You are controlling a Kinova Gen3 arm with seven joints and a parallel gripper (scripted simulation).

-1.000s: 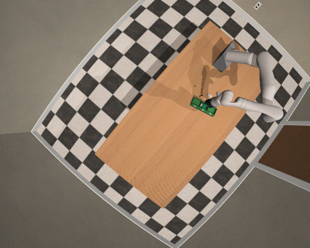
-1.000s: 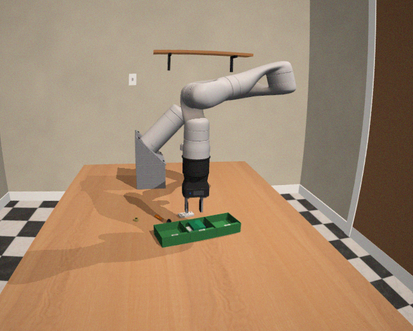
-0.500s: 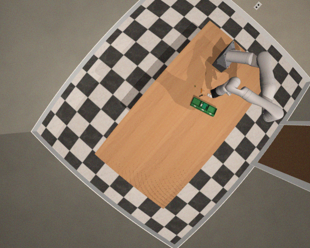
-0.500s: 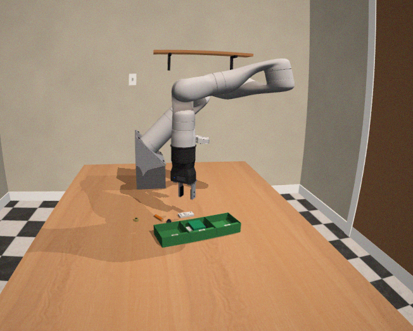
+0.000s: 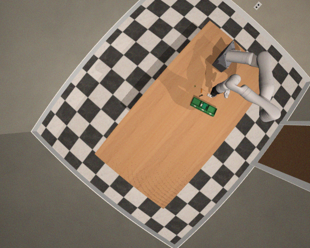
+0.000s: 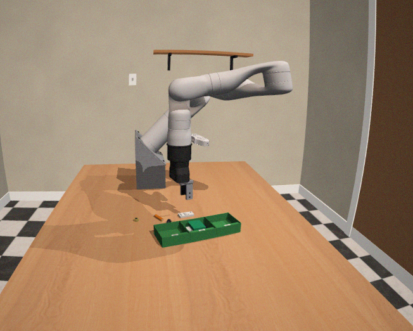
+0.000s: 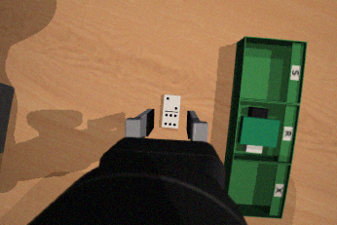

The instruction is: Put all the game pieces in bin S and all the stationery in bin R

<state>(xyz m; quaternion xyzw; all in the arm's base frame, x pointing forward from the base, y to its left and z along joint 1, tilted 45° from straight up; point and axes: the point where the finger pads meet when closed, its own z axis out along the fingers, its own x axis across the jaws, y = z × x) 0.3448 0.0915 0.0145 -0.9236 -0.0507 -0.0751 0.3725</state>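
My gripper is now 8 cm above the white domino. From my hand the other things lie so: dark piece (5 cm ahead, 7 cm to the right, 8 cm below); then orange stick (10 cm to the right, 8 cm below); then flat green block (12 cm ahead, 6 cm below).
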